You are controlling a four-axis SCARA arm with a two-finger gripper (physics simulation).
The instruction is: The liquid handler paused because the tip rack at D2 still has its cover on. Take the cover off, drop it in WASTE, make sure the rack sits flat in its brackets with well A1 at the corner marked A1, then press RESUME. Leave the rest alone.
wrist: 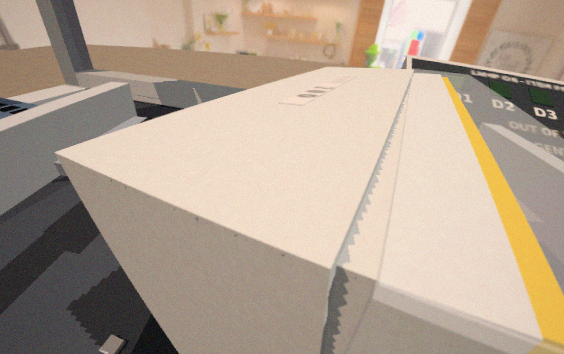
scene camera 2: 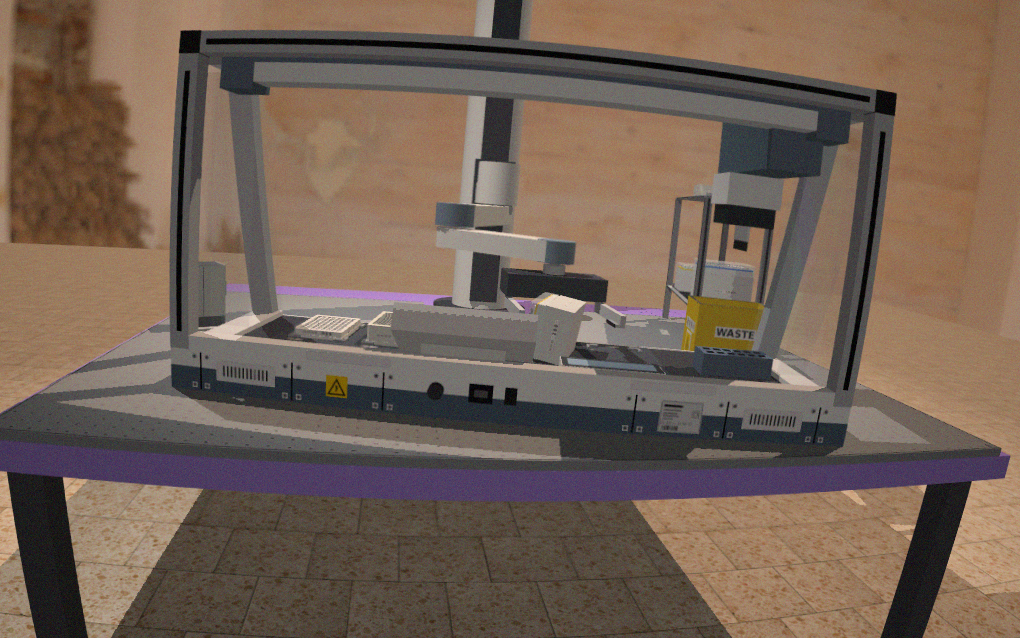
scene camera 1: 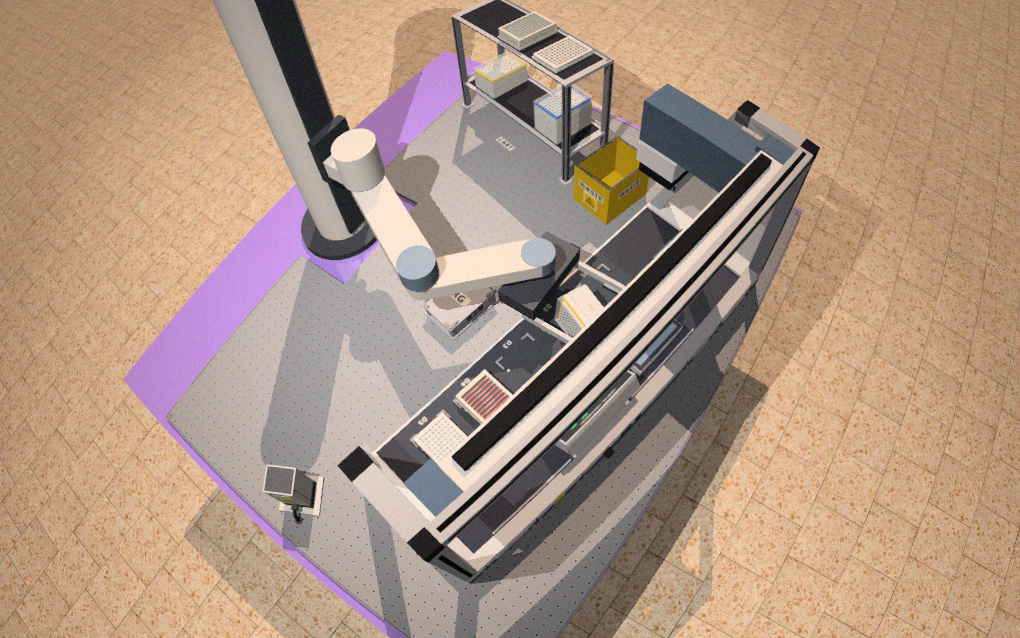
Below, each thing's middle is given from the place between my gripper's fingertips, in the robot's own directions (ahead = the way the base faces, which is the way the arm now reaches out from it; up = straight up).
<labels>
My hand is 10 cm past the red-topped rack (scene camera 1: 484,395), 27 cm to the left of it and 5 cm above it. The rest, counted from my hand: yellow WASTE bin (scene camera 1: 608,181): 20 cm behind, 39 cm to the left, 5 cm below.
</labels>
